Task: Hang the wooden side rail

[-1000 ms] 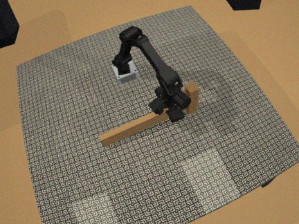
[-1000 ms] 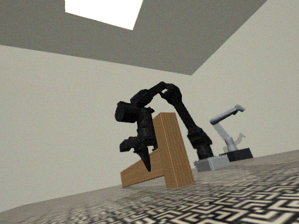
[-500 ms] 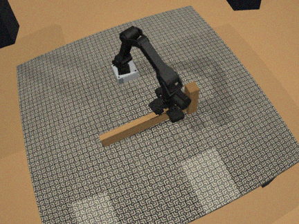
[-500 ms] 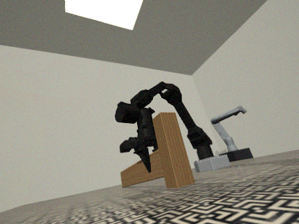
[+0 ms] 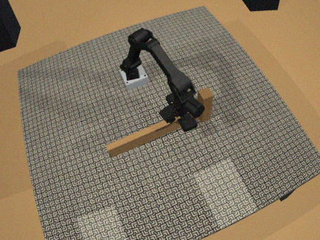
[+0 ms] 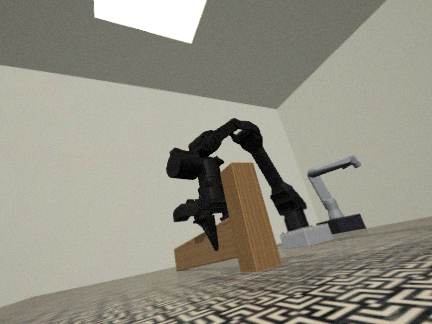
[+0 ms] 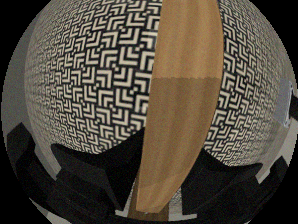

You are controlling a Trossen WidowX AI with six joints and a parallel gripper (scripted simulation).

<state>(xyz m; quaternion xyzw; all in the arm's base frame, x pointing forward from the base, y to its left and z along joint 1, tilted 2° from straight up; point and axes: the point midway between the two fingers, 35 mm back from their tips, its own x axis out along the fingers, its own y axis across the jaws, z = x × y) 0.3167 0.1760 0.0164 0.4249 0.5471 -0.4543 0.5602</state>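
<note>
The headboard post lies 110 mm to the left of my gripper tip, 50 mm above it and 30 mm behind it.
</note>
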